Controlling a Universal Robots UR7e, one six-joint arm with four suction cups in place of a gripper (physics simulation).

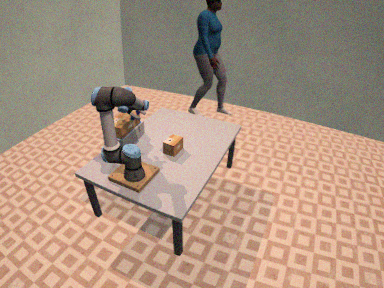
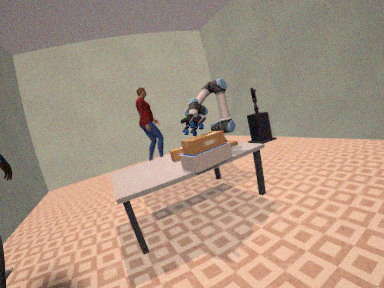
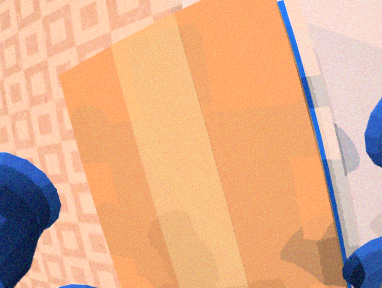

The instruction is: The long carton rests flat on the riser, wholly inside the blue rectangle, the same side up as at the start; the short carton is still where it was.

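Frame: origin at the arm's base, x up, y left, z back, level; metres.
Where they show: hand, its tool point: (image 2: 193, 131) (image 3: 220, 239); arm's base, origin of its link: (image 1: 134, 175).
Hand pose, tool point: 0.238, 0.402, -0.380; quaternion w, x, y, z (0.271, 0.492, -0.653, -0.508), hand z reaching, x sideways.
Each offset is from my tool point to the top centre of the thing, as dx, dy, dz. Level surfaces: height alone.
The long carton {-0.048, +0.025, +0.053} (image 1: 128, 126) (image 2: 204, 143) (image 3: 260, 75) lies flat on the grey riser {-0.151, +0.034, +0.047} (image 1: 135, 134) (image 2: 207, 160), its pale tape strip facing up. A blue line (image 2: 210, 151) (image 3: 316, 122) of the rectangle runs close along one long side of the carton; the line on the other sides is hidden, so I cannot tell whether the carton is wholly inside. My gripper (image 1: 137, 114) (image 2: 192, 130) is open, its blue cups apart from the carton and above it, holding nothing. The short carton {-0.168, -0.414, -0.066} (image 1: 173, 145) (image 2: 176, 154) stands on the table, away from the riser.
The table {dx -0.271} (image 1: 200, 131) (image 2: 142, 176) carries the riser, the short carton and the arm's wooden base plate (image 1: 120, 177). A person in a blue top (image 1: 209, 37) and one in a red top (image 2: 144, 111) are beyond the table. A black pedestal (image 2: 260, 126) stands behind the table.
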